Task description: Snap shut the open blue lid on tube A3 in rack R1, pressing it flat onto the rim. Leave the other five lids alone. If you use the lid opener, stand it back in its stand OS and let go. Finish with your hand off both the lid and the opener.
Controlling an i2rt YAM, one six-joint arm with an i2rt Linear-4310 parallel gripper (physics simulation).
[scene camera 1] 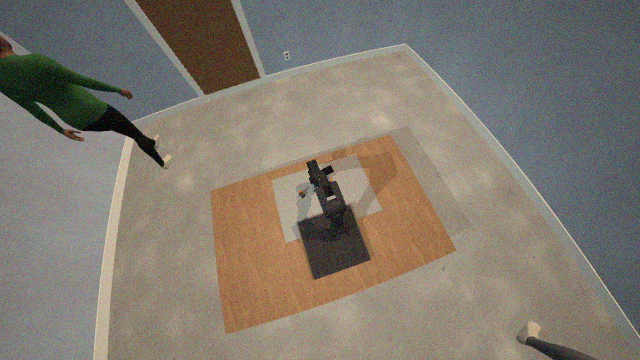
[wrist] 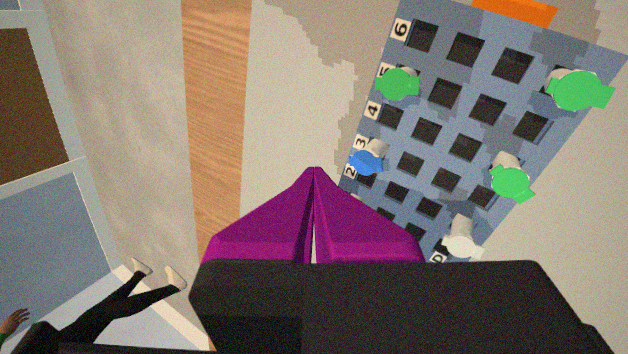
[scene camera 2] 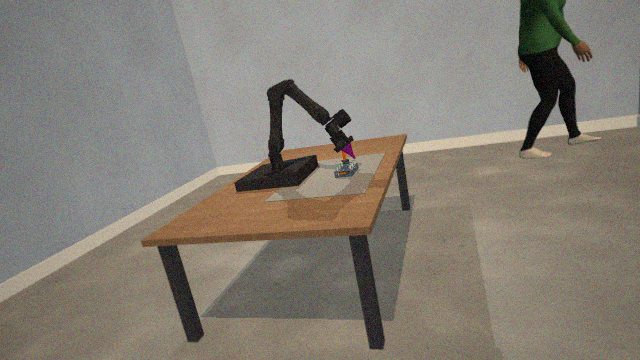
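Where they show: gripper, fingertip midpoint: [wrist: 314, 177] [scene camera 2: 355, 158]; arm's base, link origin: [scene camera 1: 338, 233] [scene camera 2: 278, 169].
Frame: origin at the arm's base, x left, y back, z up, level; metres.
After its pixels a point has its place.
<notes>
The blue lid [wrist: 366, 162] {z -0.007, x 0.061, y -0.378 m} is on the pale tube beside label 3 in rack R1 [wrist: 452, 72] {z -0.027, x 0.013, y -0.366 m} [scene camera 2: 353, 170] {z -0.048, x 0.058, y -0.384 m}. It looks laid over the tube's top like the green lids; the angle does not show whether it is fully flat on the rim. My gripper [wrist: 314, 177] {z 0.007, x 0.076, y -0.395 m} [scene camera 2: 354, 158] {z 0.007, x 0.076, y -0.395 m} is shut and empty, its magenta fingertips together. In the wrist view its tips show left of and slightly below the blue lid, apart from it in the picture. In scene camera 2 they are above the rack. An orange upright piece [scene camera 2: 344, 155] {z -0.001, x 0.185, y -0.294 m}, perhaps the lid opener, stands behind the rack.
Green lids [wrist: 397, 84] {z -0.008, x 0.024, y -0.382 m} [wrist: 577, 90] {z -0.008, x -0.002, y -0.328 m} [wrist: 511, 182] {z -0.008, x 0.036, y -0.323 m} and a white lid [wrist: 461, 246] {z -0.008, x 0.074, y -0.319 m} top other tubes. An orange block [wrist: 517, 11] {z -0.033, x -0.017, y -0.357 m} is at the rack's far edge. The rack is on a grey mat [scene camera 2: 327, 182] {z -0.057, x -0.084, y -0.306 m} on the wooden table [scene camera 2: 225, 220] {z -0.060, x -0.509, y -0.038 m}. A person in green [scene camera 2: 542, 30] stands beyond the table.
</notes>
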